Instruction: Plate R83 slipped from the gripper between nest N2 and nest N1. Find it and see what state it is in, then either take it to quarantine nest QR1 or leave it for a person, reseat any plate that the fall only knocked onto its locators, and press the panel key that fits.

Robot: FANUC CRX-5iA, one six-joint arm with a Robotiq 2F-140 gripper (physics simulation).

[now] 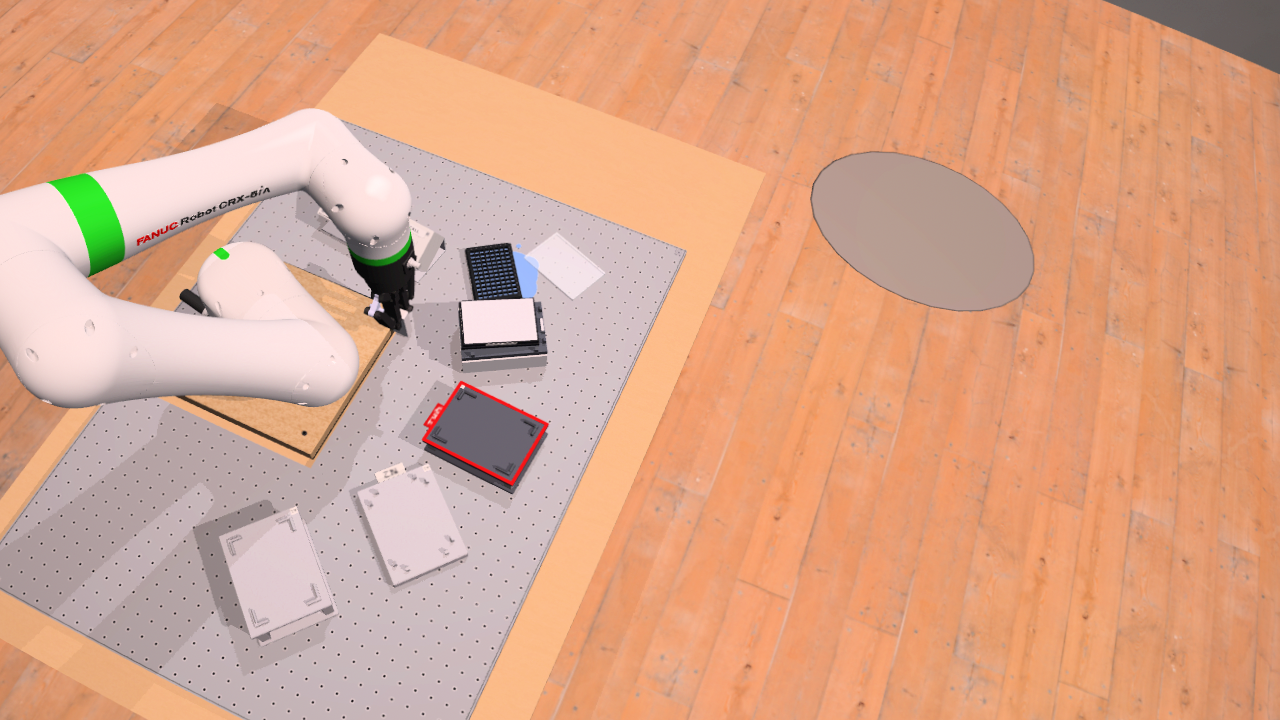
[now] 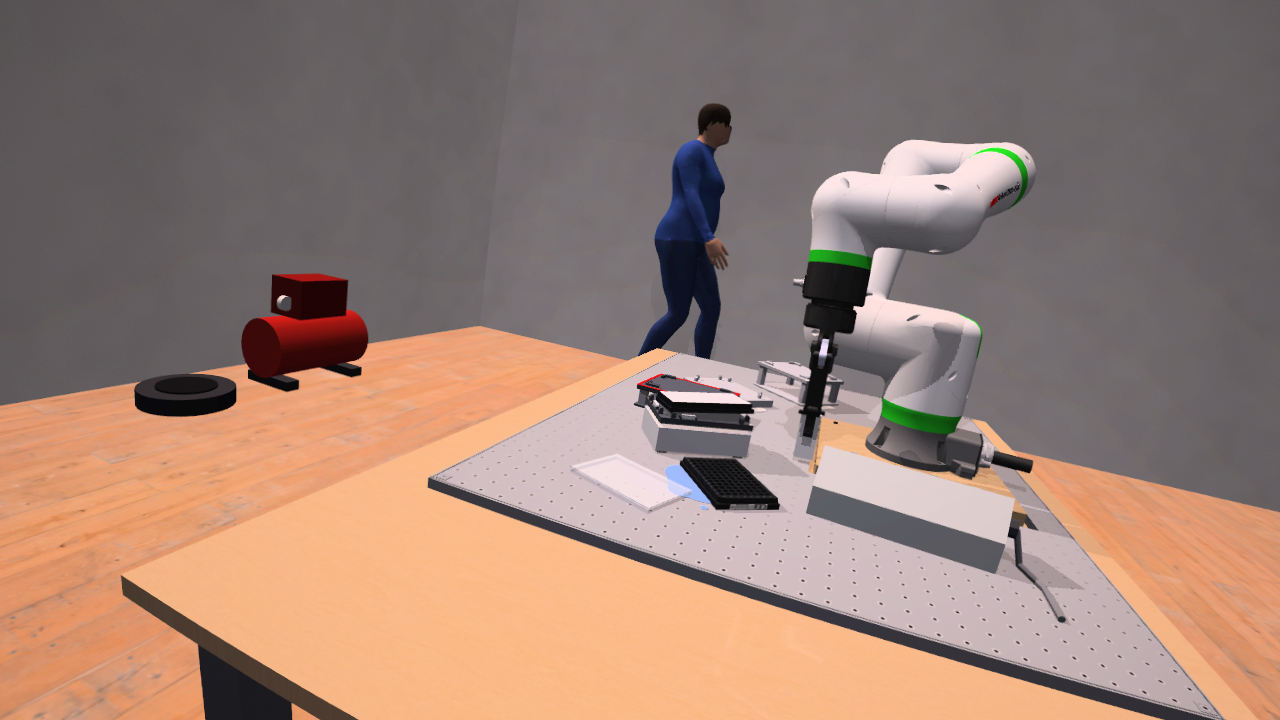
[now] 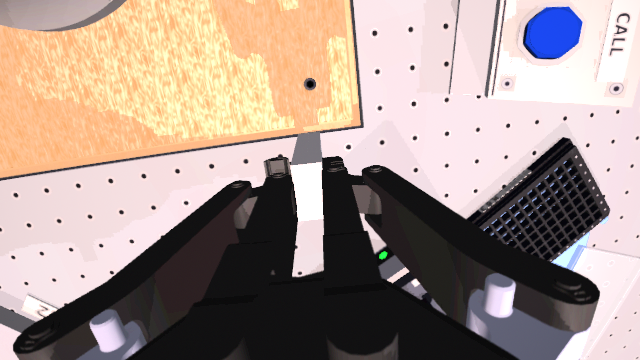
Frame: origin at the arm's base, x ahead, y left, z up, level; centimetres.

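Seen in the pictures: gripper, fingertip midpoint: (image 1: 402, 330) (image 2: 803, 457) (image 3: 311, 153); arm's base, link origin: (image 2: 908, 454).
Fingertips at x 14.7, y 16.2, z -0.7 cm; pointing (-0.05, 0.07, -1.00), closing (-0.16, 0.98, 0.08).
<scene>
Offsets run from my fingertips to a thing's top centre. "*": to the spot under its first point. Level surfaces: height alone.
A black well plate @[dx +5.7, dy +18.8, dz +0.6 cm] (image 1: 492, 270) (image 2: 726, 483) (image 3: 546, 210) lies flat on the perforated board @[dz -0.7 cm] (image 1: 582, 376), off any nest. A blue puddle @[dx +7.5, dy +21.8, dz -0.7 cm] (image 1: 527, 273) (image 2: 682, 479) (image 3: 577, 251) spreads at its edge. A clear lid @[dx +15.0, dy +28.0, dz +0.0 cm] (image 1: 563, 263) (image 2: 629, 480) lies loose beside it. A white-topped plate @[dx +14.9, dy +7.8, dz +7.7 cm] (image 1: 499, 322) (image 2: 712, 397) rests on a nest; I cannot tell if it sits flat. The red-framed nest @[dx +24.0, dy -8.5, dz +3.8 cm] (image 1: 445, 440) is empty. My gripper (image 1: 389, 315) (image 2: 810, 427) (image 3: 311, 153) is shut and empty, low over the board near the wooden base's corner. The panel's blue CALL key @[dx -8.1, dy +11.8, dz +6.7 cm] (image 3: 552, 31) is ahead to the right.
Two pale empty nests @[* dx +23.1, dy -26.6, dz +0.8 cm] (image 1: 412, 522) @[* dx +12.6, dy -44.6, dz +5.0 cm] (image 1: 275, 570) stand at the near end. The arm's wooden base (image 1: 295, 420) (image 3: 178, 80) is left of the gripper. The grey panel housing @[dx -15.7, dy +13.7, dz +7.6 cm] (image 2: 913, 506) sits by the base. A person (image 2: 693, 232) walks behind the table. A red compressor (image 2: 305, 336) and a tyre (image 2: 185, 393) stand far left.
</scene>
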